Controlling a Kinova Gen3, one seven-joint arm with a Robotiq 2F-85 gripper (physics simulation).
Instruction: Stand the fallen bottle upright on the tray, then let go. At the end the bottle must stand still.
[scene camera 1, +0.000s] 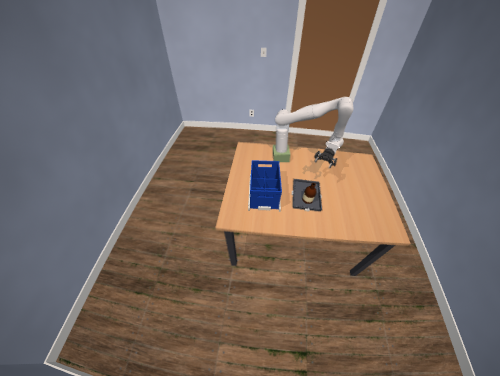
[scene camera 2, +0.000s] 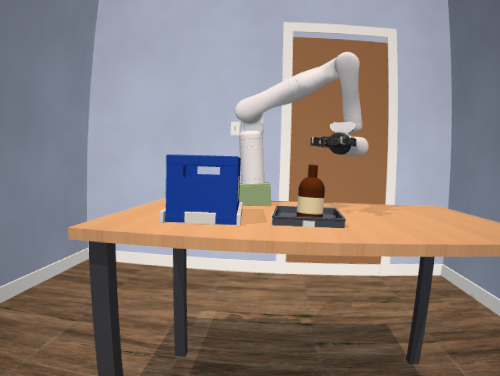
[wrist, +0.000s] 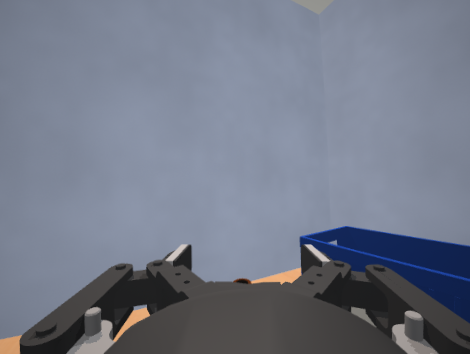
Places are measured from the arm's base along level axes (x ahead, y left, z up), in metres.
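Where they show: gripper, fingertip midpoint: (scene camera 1: 322, 164) (scene camera 2: 326, 140) (wrist: 245, 257); arm's base, link origin: (scene camera 1: 281, 149) (scene camera 2: 252, 183).
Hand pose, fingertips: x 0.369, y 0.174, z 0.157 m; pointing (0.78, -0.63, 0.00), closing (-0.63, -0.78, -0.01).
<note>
Each offset is from my fingertips to the centre of the thing. Level surfaces: height alone.
The brown bottle with a cream label @(0.094 m ahead, 0.071 m right, 0.155 m down) (scene camera 1: 309, 195) (scene camera 2: 311, 189) stands upright on the dark tray @(0.052 m ahead, 0.068 m right, 0.226 m down) (scene camera 1: 297, 204) (scene camera 2: 334, 218), its base inside the rim. The top of its neck shows low in the wrist view (wrist: 242, 281), beyond the gripper body; the rest is hidden there. My gripper (scene camera 1: 325, 161) (scene camera 2: 334, 142) (wrist: 245, 257) is open with nothing between its fingers. It is level, behind the bottle and higher than the neck, apart from it.
A blue divided crate @(0.004 m ahead, 0.360 m right, 0.151 m down) (scene camera 1: 265, 199) (scene camera 2: 202, 192) (wrist: 390, 257) stands left of the tray in the scene views and on the right in the wrist view. The arm's green base block (scene camera 1: 281, 156) (scene camera 2: 256, 194) is at the back of the wooden table @(0.239 m down) (scene camera 1: 360, 210) (scene camera 2: 425, 225).
</note>
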